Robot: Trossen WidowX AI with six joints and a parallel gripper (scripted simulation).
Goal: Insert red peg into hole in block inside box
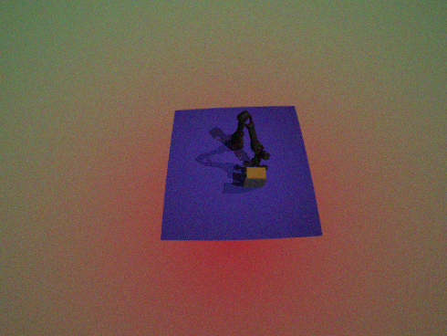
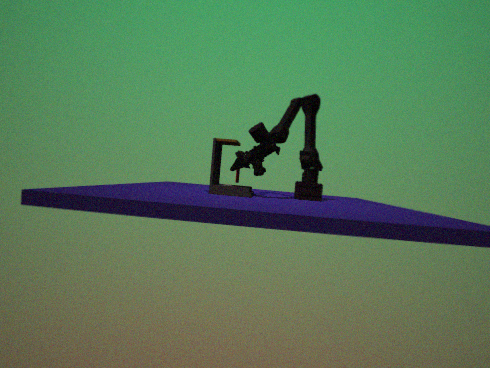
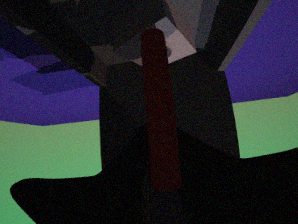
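The dark back wall is 60 mm ahead of my gripper tip and 10 mm above it. From my gripper tip the other things lie so: orange roof: 120 mm above, 20 mm ahead; then red peg: 30 mm behind, 10 mm to the left, 10 mm below.
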